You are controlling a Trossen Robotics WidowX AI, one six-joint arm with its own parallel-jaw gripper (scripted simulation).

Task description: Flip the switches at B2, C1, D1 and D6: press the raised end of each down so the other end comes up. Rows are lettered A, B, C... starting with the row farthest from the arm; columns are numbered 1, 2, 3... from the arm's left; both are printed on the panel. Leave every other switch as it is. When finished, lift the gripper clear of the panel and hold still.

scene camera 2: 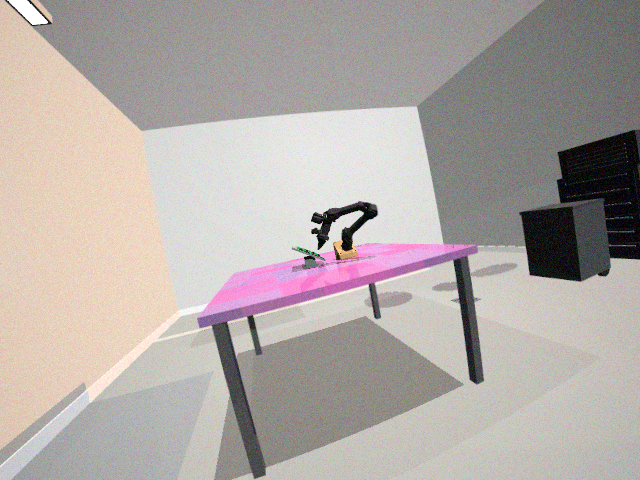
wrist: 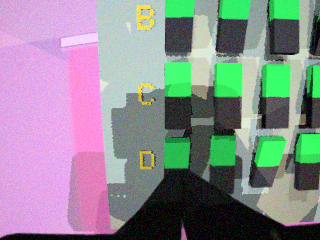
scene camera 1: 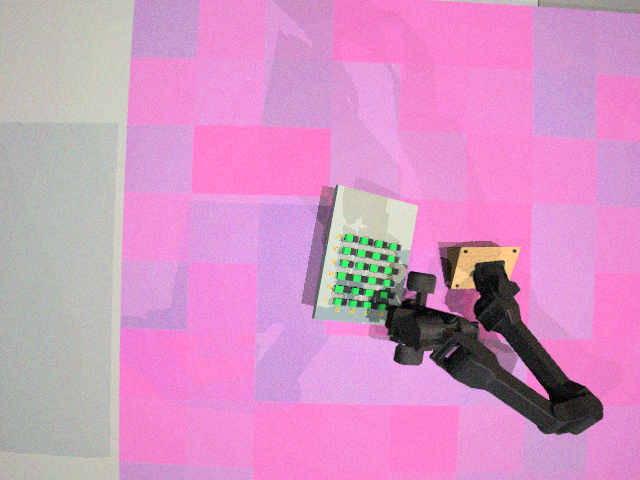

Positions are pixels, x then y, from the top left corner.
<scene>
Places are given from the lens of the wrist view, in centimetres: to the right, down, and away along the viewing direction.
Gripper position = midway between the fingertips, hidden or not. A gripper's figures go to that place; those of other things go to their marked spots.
gripper (wrist: 178, 179): 1, 3, 11
C1 switch (wrist: 177, 74): 1, -2, 13
</scene>
